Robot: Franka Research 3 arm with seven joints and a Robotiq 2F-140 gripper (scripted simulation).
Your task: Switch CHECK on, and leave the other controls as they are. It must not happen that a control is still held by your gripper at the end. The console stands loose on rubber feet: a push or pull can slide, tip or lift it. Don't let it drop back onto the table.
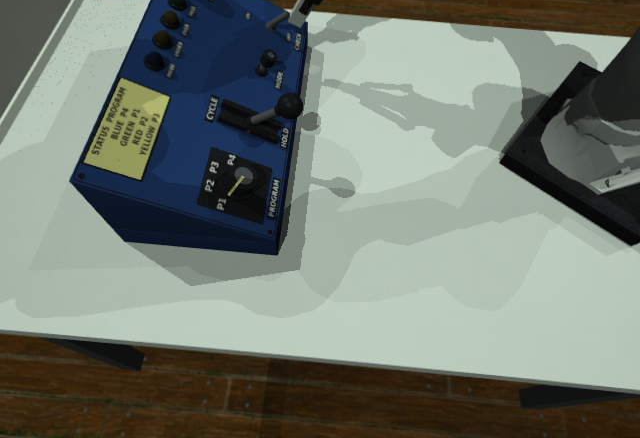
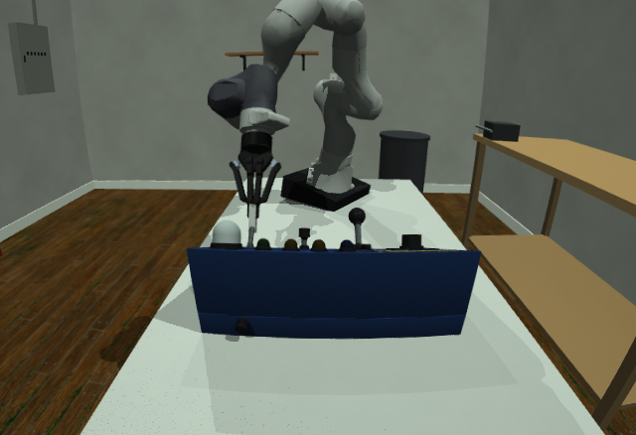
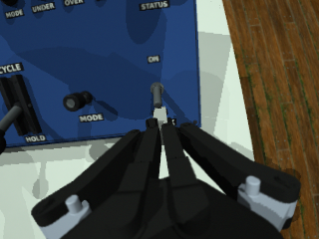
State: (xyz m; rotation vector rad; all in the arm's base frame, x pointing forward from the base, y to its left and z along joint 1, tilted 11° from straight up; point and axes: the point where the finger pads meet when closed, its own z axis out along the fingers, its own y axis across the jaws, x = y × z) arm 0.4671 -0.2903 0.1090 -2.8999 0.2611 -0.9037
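My hand is 50 mm short of the check toggle, 10 mm to the left of it and 30 mm above it. Also, from my hand: blue console (110 mm ahead, 170 mm to the left, 50 mm below); hold lever (60 mm ahead, 240 mm to the left, 20 mm below); mode knob (70 mm ahead, 110 mm to the left, 20 mm below).
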